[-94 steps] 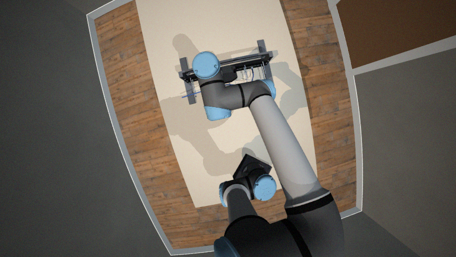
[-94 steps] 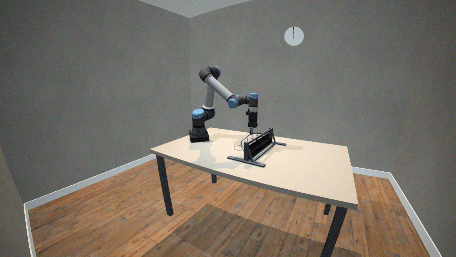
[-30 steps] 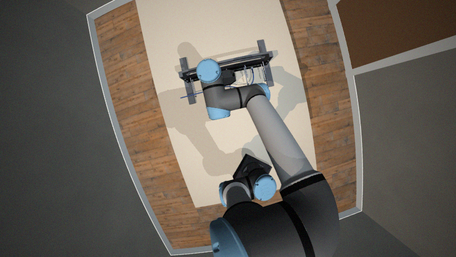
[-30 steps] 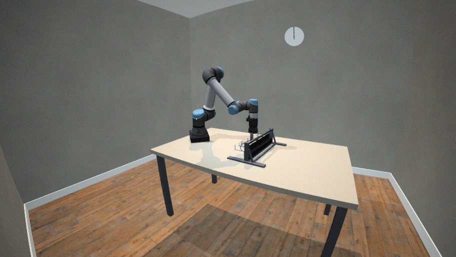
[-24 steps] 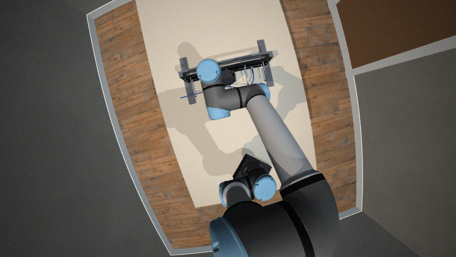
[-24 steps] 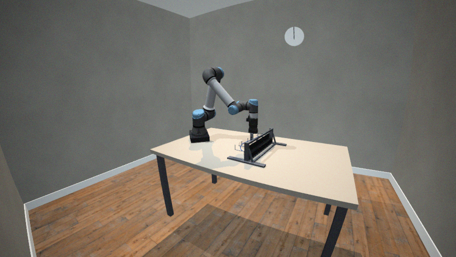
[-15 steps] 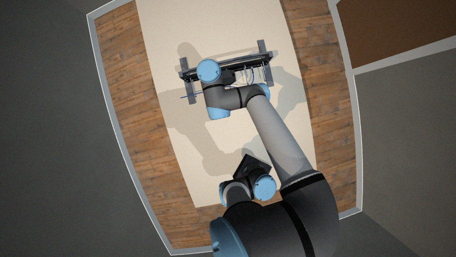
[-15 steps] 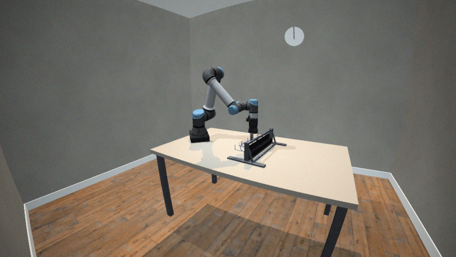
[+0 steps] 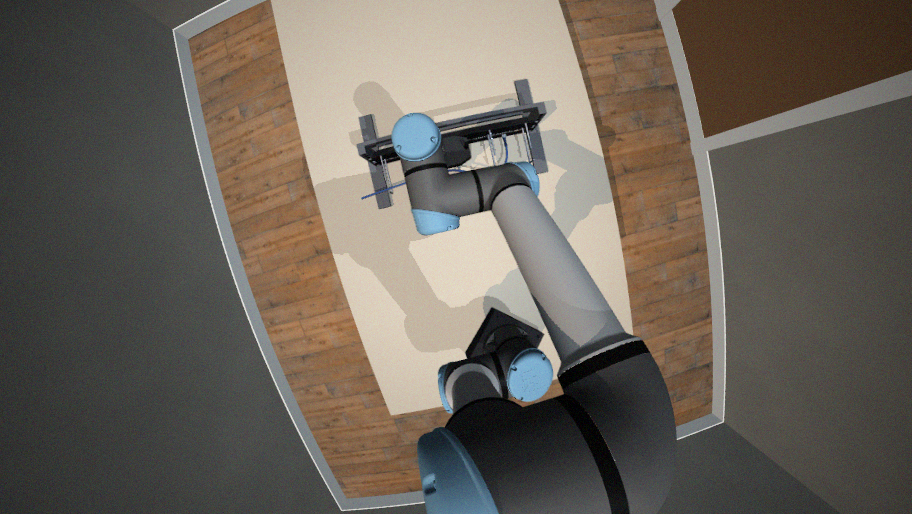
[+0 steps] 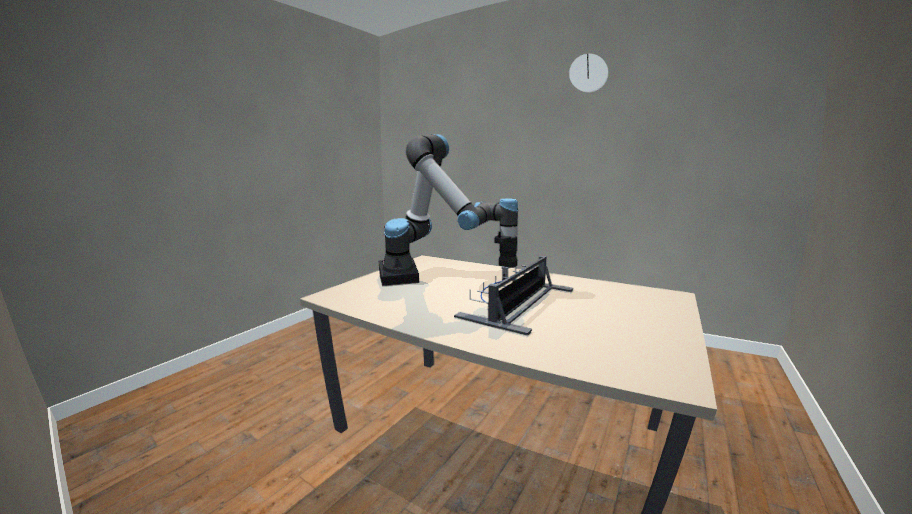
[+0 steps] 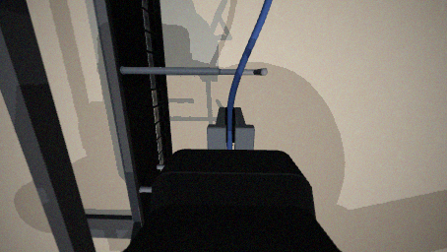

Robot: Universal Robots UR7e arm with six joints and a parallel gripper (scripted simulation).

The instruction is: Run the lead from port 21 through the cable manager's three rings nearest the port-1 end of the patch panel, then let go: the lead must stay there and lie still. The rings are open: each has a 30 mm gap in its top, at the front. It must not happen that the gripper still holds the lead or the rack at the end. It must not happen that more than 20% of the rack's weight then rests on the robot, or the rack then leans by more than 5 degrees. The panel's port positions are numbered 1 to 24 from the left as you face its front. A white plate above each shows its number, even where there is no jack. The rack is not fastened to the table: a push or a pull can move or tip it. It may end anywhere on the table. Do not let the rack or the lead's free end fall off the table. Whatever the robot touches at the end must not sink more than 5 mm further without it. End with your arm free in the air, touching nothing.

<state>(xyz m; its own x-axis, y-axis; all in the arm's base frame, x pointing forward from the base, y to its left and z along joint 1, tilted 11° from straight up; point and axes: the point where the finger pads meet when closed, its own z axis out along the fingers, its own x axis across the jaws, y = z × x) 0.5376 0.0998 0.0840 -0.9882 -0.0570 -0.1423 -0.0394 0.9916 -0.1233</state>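
Right now my hand is 10 cm short of the patch panel, 4 cm to the left of it and 1 cm above it.
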